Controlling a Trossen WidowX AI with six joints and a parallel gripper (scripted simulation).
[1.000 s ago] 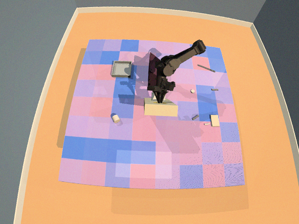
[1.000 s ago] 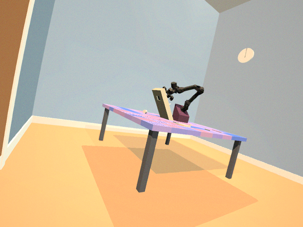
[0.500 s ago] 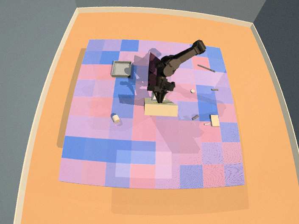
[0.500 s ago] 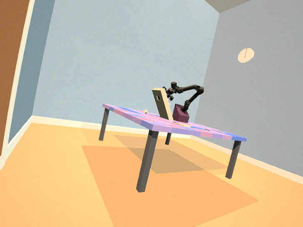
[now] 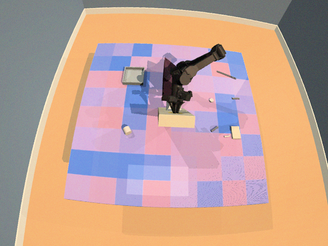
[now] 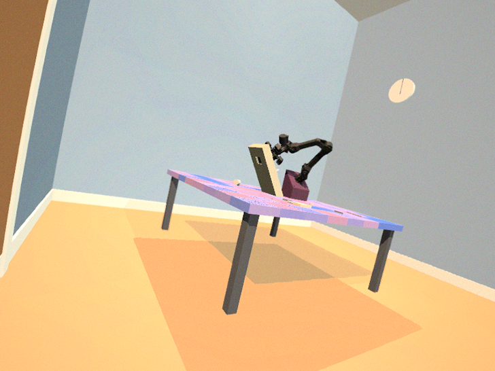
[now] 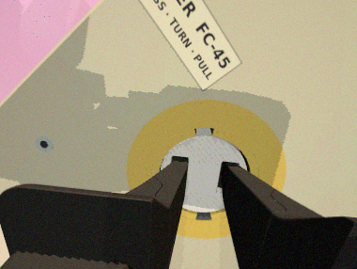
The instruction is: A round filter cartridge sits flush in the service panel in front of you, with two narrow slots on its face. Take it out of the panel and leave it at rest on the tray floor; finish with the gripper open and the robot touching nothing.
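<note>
My gripper tip is now 1 cm short of the round filter cartridge and 1 cm above it. Also, from my gripper tip: grey tray: 41 cm behind, 32 cm to the right, 24 cm below; cream service panel: 8 cm below, 4 cm behind, 1 cm to the right; cream block: 44 cm to the left, 24 cm below, 5 cm behind.
</note>
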